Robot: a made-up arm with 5 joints. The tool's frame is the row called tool.
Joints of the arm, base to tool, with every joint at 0 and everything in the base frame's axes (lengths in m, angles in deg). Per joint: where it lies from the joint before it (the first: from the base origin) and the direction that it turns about. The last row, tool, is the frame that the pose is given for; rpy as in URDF.
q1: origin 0.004 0.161 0.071 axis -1 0 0
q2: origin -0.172 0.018 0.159 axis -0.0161 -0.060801 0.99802
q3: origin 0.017 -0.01 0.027 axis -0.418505 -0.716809 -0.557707
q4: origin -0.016 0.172 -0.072 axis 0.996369 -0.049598 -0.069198
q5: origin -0.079 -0.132 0.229 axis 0 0 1
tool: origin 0.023 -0.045 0.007 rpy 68 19.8 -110.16
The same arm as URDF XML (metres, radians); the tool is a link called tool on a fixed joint. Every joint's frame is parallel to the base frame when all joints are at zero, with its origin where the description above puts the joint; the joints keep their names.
<robot name="arm">
  <joint name="q1" type="continuous">
    <parent link="base"/>
    <child link="link1"/>
    <origin xyz="0.0040 0.1610 0.0710"/>
    <axis xyz="-1 0 0"/>
  </joint>
  <joint name="q2" type="continuous">
    <parent link="link1"/>
    <child link="link2"/>
    <origin xyz="-0.1720 0.0180 0.1590"/>
    <axis xyz="-0.0161 -0.060801 0.99802"/>
  </joint>
  <joint name="q3" type="continuous">
    <parent link="link2"/>
    <child link="link3"/>
    <origin xyz="0.0170 -0.0100 0.0270"/>
    <axis xyz="-0.418505 -0.716809 -0.557707"/>
  </joint>
  <joint name="q4" type="continuous">
    <parent link="link3"/>
    <child link="link4"/>
    <origin xyz="-0.0160 0.1720 -0.0720"/>
    <axis xyz="0.996369 -0.049598 -0.069198"/>
  </joint>
  <joint name="q5" type="continuous">
    <parent link="link4"/>
    <child link="link5"/>
    <origin xyz="-0.0790 -0.1320 0.2290"/>
    <axis xyz="0 0 1"/>
  </joint>
  <joint name="tool_joint" type="fixed">
    <parent link="link5"/>
    <child link="tool"/>
    <origin xyz="0.0230 -0.0450 0.0070" rpy="1.1868 0.3456 -1.9227"/>
  </joint>
  <link name="base"/>
  <link name="link1"/>
  <link name="link2"/>
  <link name="link3"/>
  <link name="link4"/>
  <link name="link5"/>
  <link name="tool"/>
</robot>

